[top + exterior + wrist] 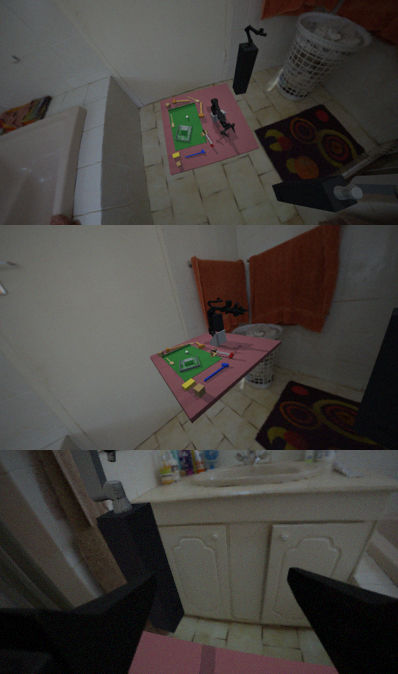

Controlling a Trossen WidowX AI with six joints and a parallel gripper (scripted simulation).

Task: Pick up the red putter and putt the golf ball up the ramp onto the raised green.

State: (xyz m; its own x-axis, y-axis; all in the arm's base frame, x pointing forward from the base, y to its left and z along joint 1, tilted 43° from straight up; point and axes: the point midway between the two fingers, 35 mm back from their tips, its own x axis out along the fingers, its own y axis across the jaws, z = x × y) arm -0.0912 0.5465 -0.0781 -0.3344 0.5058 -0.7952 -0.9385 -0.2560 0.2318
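Right now my gripper tip is 40 cm above the red putter, 25 cm short of it and 16 cm to the left of it. From my gripper tip the other things lie so: yellow block 76 cm ahead, 43 cm below, 2 cm to the right; white golf ball 61 cm to the right, 51 cm ahead, 42 cm below.
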